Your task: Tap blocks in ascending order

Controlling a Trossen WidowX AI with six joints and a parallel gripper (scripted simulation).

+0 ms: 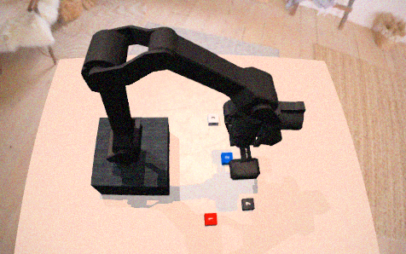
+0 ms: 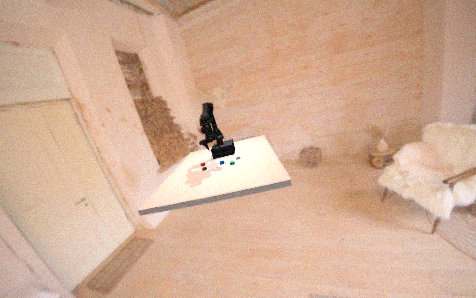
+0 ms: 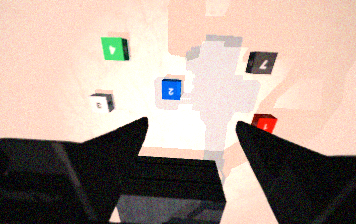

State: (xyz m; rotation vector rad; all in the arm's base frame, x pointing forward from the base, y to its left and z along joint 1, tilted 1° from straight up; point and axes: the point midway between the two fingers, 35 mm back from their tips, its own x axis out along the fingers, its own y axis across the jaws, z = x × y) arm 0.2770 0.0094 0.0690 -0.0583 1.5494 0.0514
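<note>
My gripper tip is now 15 cm to the left of the red block, 11 cm above it and 5 cm past it. From my gripper tip the other things lie so: blue block (11 cm below, 3 cm to the left); green block (12 cm to the left, 11 cm below, 6 cm ahead); dark grey block (11 cm to the right, 11 cm below, 6 cm ahead).
</note>
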